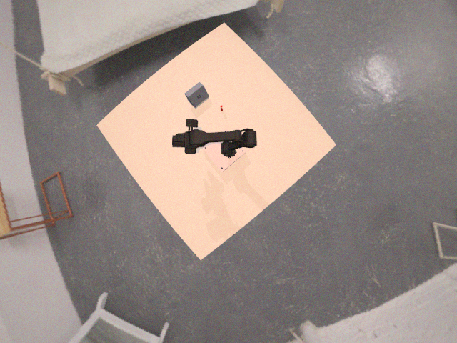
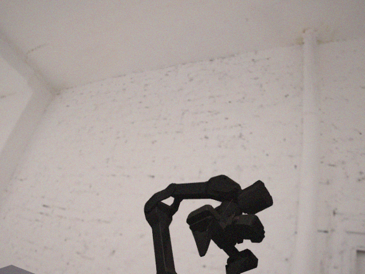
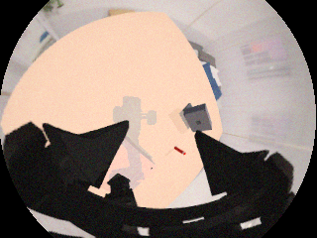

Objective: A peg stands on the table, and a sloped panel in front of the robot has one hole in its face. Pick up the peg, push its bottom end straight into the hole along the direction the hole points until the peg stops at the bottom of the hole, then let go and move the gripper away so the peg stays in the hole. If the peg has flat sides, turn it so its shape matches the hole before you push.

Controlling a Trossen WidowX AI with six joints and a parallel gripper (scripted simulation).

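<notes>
My gripper tip is now 280 mm to the left of the red peg, 180 mm above it and 60 mm short of it. Also, from my gripper tip: grey sloped panel 230 mm ahead, 200 mm to the right, 160 mm below.
</notes>
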